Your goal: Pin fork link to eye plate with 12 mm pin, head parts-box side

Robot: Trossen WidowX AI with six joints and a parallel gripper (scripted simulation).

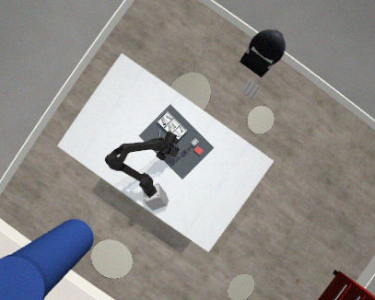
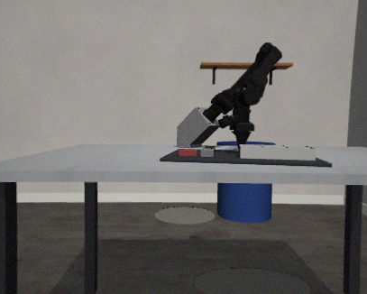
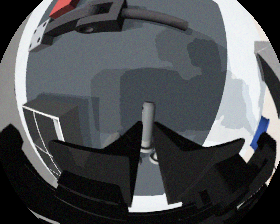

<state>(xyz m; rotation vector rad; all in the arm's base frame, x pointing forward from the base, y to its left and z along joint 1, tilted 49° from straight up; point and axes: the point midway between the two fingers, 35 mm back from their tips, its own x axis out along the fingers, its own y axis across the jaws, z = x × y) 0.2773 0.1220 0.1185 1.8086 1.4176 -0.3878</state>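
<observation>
Now: the eye plate 10 cm ahead of my hand, 9 cm to the right of it and 3 cm below it. Also, from my hand: grey pin (3 cm below); dark mat (7 cm ahead, 5 cm below); fork link (6 cm ahead, 10 cm to the right, 3 cm below).
</observation>
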